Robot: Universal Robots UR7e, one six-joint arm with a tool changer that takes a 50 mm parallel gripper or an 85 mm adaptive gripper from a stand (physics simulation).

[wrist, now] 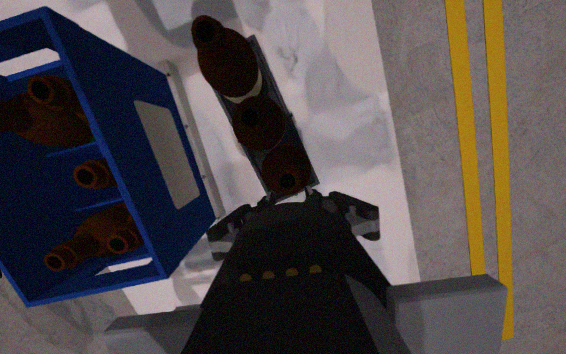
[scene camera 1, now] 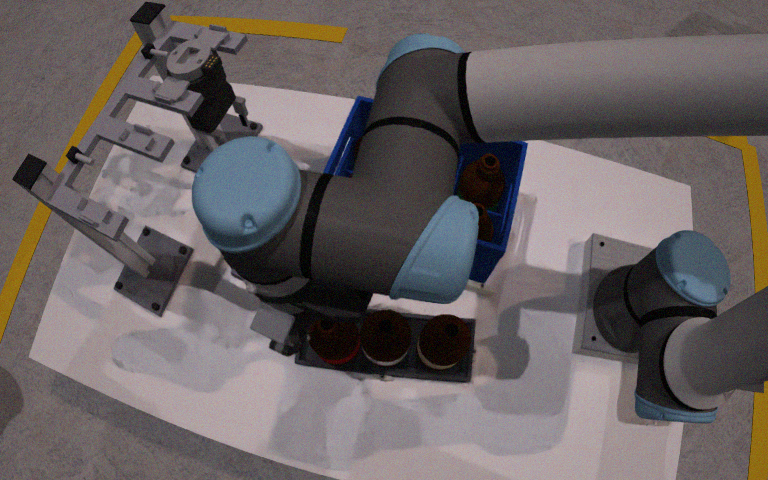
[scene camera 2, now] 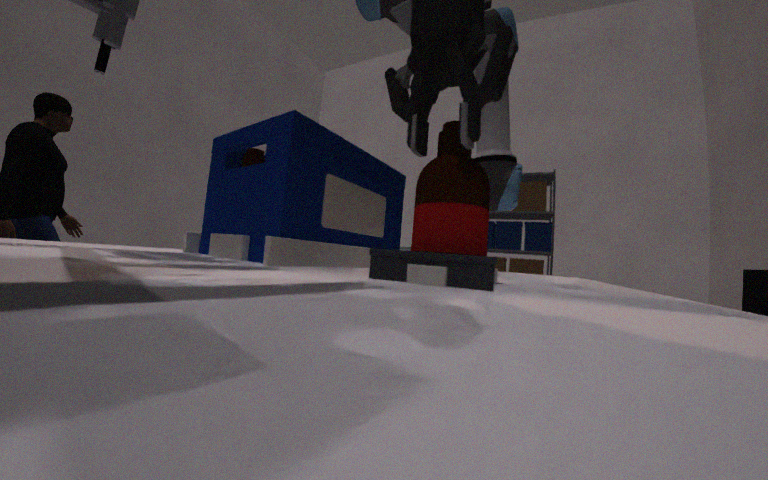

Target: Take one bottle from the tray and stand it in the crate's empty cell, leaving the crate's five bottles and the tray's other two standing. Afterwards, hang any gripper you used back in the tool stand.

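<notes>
Three brown bottles stand in the dark tray (scene camera 1: 413,372) (scene camera 2: 390,268) (wrist: 270,90): the red-labelled bottle (scene camera 1: 334,342) (scene camera 2: 450,226) (wrist: 287,167) at the end by my gripper, the middle bottle (scene camera 1: 385,339) (wrist: 259,127) and the far bottle (scene camera 1: 444,342) (wrist: 230,62). My adaptive gripper (scene camera 2: 442,133) (wrist: 291,196) points down with its fingers apart, open and empty. Its tips are at neck height by the red-labelled bottle; one overlaps the neck in scene camera 2, and contact cannot be told. The blue crate (scene camera 1: 487,263) (scene camera 2: 249,192) (wrist: 125,75) holds brown bottles; the arm hides part of it, and its empty cell cannot be made out.
The tool stand (scene camera 1: 155,283) is at the left in scene camera 1, with another gripper (scene camera 1: 209,101) hanging in it. The arm passes over the crate. A second robot arm's base (scene camera 1: 617,243) is at the right. A person (scene camera 2: 33,164) and a shelf (scene camera 2: 538,215) are in the background.
</notes>
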